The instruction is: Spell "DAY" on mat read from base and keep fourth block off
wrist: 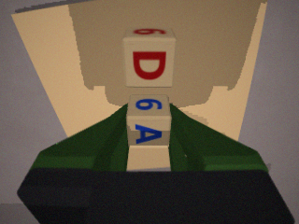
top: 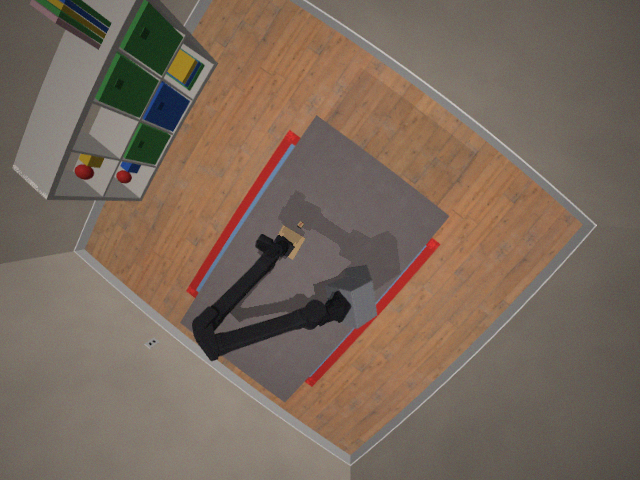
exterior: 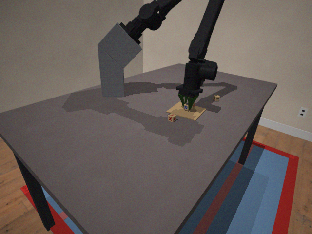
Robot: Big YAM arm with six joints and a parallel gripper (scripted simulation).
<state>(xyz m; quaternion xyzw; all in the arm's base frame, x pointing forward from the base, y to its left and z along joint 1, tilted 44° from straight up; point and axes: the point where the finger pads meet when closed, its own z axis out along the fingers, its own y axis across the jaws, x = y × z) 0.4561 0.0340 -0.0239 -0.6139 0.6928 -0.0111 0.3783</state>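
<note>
My hand is 2 cm above the tan mat. Also, from my hand: wooden block 12 cm to the right, 1 cm below, 1 cm ahead.
</note>
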